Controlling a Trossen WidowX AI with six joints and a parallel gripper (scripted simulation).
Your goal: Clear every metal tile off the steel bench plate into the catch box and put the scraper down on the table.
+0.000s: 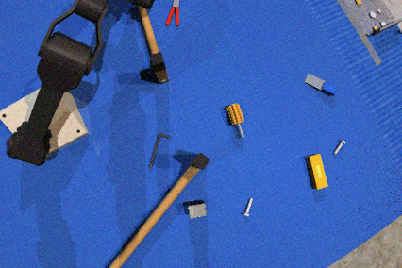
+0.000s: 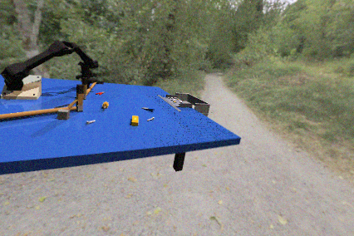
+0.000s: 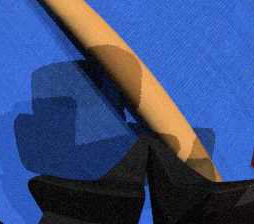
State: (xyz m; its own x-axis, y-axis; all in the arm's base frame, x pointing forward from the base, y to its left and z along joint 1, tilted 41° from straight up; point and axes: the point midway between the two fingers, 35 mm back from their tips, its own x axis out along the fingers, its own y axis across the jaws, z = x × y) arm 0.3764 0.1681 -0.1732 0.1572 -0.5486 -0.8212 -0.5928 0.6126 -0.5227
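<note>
My gripper tip is now 50 mm below the long scraper, 20 mm to the right of it and 20 mm short of it. Also, from my gripper tip: black hex key: 410 mm to the right, 120 mm behind, 10 mm below; then red-handled tool: 90 mm to the right, 90 mm ahead, 10 mm below; then orange-handled tool: 450 mm to the right, 80 mm ahead.
</note>
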